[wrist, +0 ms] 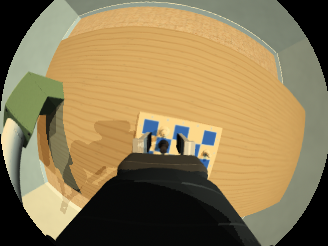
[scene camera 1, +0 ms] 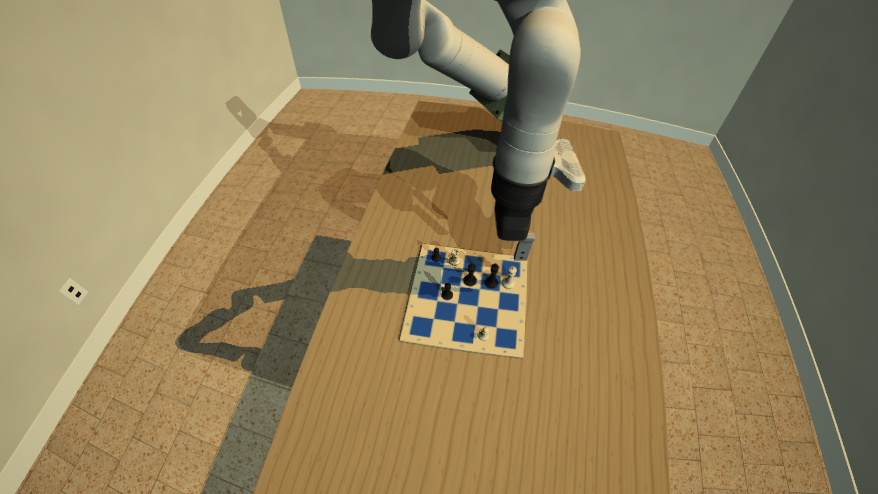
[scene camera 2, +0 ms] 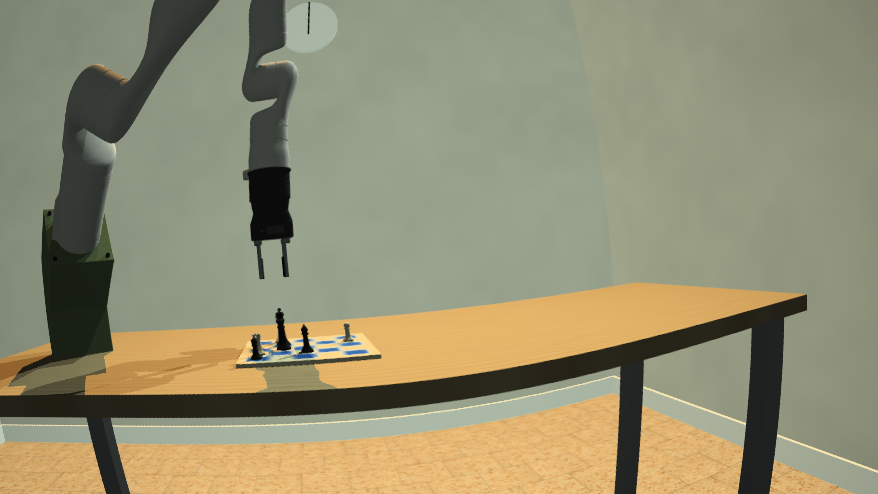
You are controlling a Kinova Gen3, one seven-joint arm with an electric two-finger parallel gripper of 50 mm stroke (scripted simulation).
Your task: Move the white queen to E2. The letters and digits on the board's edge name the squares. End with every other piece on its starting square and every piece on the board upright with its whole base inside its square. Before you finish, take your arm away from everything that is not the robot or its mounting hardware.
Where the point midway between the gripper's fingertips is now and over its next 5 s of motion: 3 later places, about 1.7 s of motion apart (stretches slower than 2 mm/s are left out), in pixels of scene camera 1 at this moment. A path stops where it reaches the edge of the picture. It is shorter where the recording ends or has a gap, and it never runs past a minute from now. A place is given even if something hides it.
My gripper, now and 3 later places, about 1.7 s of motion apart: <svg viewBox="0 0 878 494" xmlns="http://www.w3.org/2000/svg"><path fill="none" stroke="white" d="M518 248L515 263L510 277L513 251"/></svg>
